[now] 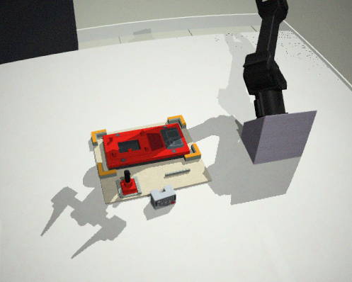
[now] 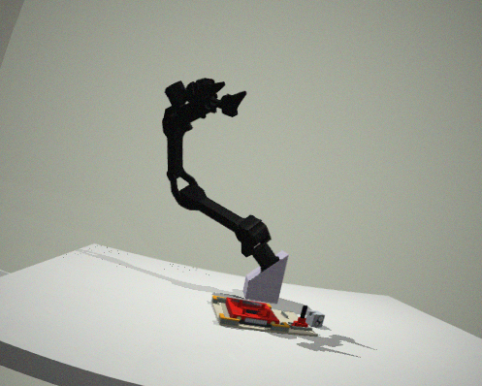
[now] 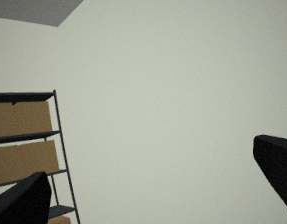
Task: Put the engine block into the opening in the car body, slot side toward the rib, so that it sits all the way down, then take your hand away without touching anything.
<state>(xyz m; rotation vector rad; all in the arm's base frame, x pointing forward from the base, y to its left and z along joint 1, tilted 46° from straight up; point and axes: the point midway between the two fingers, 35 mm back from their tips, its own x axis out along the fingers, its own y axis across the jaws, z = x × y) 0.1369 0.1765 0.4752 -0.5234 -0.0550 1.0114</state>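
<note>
My gripper tip is 9 cm short of the engine block, 31 cm to the right of it and 55 cm above it. The rest, counted from my gripper tip: black peg 16 cm ahead, 27 cm to the left, 54 cm below; beige baseplate 12 cm ahead, 17 cm to the left, 56 cm below.
</note>
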